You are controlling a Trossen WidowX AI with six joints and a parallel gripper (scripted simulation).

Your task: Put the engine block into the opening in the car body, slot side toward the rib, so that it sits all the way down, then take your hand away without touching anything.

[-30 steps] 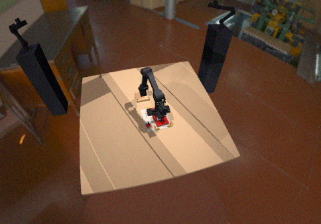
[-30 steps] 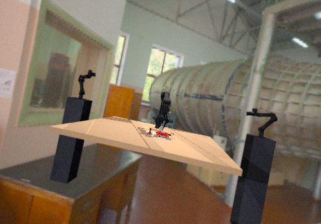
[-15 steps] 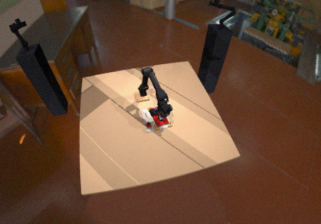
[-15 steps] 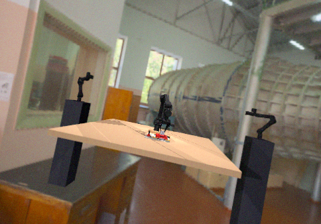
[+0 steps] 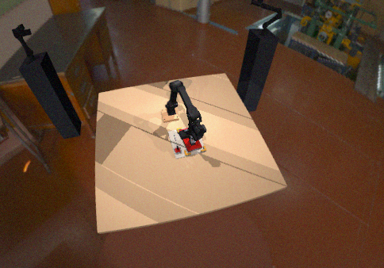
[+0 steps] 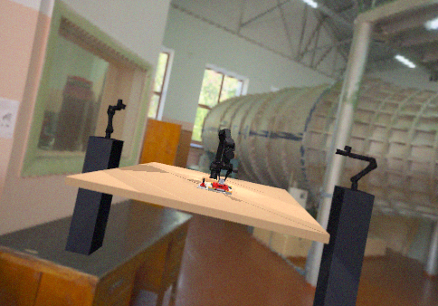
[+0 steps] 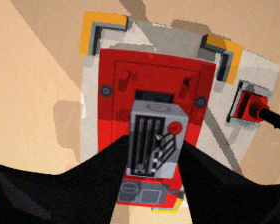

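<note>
The engine block lies 1 cm below my gripper tip.
</note>
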